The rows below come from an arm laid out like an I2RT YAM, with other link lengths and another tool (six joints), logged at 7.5 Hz.
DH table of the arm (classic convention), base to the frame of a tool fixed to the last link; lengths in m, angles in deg. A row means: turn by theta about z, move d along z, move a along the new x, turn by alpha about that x. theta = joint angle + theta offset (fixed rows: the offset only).
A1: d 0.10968  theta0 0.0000  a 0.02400  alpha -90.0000
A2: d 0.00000  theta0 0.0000  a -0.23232  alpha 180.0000
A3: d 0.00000  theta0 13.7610  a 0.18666  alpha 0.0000
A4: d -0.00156  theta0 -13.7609  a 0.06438  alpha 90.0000
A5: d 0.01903  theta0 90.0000  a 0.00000  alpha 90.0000
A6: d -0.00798  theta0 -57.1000  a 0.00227  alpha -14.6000
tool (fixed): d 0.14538  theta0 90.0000  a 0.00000  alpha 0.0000
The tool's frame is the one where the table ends.
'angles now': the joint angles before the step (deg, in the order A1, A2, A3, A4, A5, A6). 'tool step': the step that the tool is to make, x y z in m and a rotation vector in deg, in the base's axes. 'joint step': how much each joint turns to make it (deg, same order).
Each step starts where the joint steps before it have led.
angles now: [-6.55, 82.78, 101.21, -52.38, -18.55, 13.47]
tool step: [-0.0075, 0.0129, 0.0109, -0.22, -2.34, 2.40]
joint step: [2.41, -2.39, -0.02, -0.02, 0.01, 0.01]
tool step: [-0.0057, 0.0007, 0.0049, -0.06, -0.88, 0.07]
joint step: [0.05, -1.34, 0.02, -0.47, -0.02, -0.01]
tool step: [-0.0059, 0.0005, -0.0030, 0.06, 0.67, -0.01]
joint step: [0.03, -1.14, -1.28, -0.53, 0.02, 0.03]
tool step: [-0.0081, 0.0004, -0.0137, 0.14, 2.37, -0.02]
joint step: [-0.03, -1.63, -3.96, -0.05, 0.01, -0.03]
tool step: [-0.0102, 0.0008, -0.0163, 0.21, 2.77, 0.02]
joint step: [0.01, -1.97, -4.73, -0.01, -0.02, 0.00]
